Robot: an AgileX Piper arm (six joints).
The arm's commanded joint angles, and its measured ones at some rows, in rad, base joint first. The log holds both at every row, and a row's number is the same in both.
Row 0, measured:
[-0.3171 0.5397 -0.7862 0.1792 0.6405 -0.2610]
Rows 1 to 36, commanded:
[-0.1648 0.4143 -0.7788 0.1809 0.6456 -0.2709]
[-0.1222 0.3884 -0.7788 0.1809 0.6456 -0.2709]
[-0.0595 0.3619 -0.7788 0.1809 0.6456 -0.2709]
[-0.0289 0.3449 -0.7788 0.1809 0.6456 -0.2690]
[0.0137 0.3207 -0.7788 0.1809 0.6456 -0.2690]
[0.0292 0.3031 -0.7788 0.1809 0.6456 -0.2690]
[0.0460 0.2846 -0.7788 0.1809 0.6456 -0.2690]
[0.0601 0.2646 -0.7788 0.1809 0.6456 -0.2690]
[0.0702 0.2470 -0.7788 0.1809 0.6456 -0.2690]
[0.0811 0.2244 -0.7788 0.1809 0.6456 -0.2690]
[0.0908 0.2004 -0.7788 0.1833 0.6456 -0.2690]
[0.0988 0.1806 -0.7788 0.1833 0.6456 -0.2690]
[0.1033 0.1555 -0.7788 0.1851 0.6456 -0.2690]
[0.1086 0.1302 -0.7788 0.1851 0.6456 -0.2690]
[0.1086 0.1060 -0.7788 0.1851 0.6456 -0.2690]
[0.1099 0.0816 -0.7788 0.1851 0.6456 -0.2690]
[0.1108 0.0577 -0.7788 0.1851 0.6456 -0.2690]
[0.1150 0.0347 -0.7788 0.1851 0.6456 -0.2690]
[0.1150 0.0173 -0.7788 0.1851 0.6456 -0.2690]
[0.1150 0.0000 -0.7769 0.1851 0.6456 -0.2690]
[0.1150 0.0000 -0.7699 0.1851 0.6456 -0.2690]
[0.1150 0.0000 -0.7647 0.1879 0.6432 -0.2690]
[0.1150 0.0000 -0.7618 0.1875 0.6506 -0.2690]
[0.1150 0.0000 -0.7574 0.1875 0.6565 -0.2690]
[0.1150 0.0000 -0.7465 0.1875 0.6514 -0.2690]
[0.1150 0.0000 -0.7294 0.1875 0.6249 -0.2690]
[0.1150 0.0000 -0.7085 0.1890 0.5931 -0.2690]
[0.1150 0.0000 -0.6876 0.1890 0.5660 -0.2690]
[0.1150 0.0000 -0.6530 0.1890 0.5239 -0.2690]
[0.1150 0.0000 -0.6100 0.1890 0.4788 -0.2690]
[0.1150 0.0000 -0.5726 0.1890 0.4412 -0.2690]
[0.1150 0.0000 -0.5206 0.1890 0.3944 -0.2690]
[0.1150 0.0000 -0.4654 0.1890 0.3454 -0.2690]
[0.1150 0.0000 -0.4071 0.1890 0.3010 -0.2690]
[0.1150 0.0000 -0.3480 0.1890 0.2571 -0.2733]
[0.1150 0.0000 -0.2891 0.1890 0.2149 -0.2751]
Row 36, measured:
[0.1136 0.0062 -0.4738 0.1831 0.3727 -0.2610]
